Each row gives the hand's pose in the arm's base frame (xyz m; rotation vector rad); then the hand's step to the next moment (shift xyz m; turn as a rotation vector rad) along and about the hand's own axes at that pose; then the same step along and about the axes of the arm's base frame.
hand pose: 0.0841 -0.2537 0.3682 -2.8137 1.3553 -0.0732
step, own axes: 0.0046 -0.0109 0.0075 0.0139 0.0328 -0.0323
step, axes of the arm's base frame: 0.0118 0.0032 -0.0069 -0.0186 -0.0312 0.0316
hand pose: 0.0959 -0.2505 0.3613 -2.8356 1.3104 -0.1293
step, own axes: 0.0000 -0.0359 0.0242 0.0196 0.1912 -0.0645
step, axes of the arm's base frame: 0.0292 0.0228 -0.0224 -0.1378 -0.1376 0.0564
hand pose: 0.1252 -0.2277 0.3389 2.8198 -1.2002 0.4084
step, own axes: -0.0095 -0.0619 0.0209 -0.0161 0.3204 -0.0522
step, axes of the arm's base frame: 0.0425 0.0467 -0.0191 -0.2511 -0.2045 0.0279
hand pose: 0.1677 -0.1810 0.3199 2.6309 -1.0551 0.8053
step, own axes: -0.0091 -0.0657 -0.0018 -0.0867 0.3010 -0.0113
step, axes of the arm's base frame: 0.0389 0.0537 -0.0022 -0.2631 -0.1644 -0.0448
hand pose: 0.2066 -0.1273 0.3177 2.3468 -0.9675 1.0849
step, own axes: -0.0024 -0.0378 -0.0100 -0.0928 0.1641 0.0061
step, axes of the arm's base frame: 0.0210 0.0330 0.0025 -0.1583 -0.0773 -0.0674
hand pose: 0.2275 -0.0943 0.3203 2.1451 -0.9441 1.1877
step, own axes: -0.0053 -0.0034 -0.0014 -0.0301 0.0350 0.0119
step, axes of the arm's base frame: -0.0001 0.0049 -0.0042 -0.0322 -0.0206 -0.0285
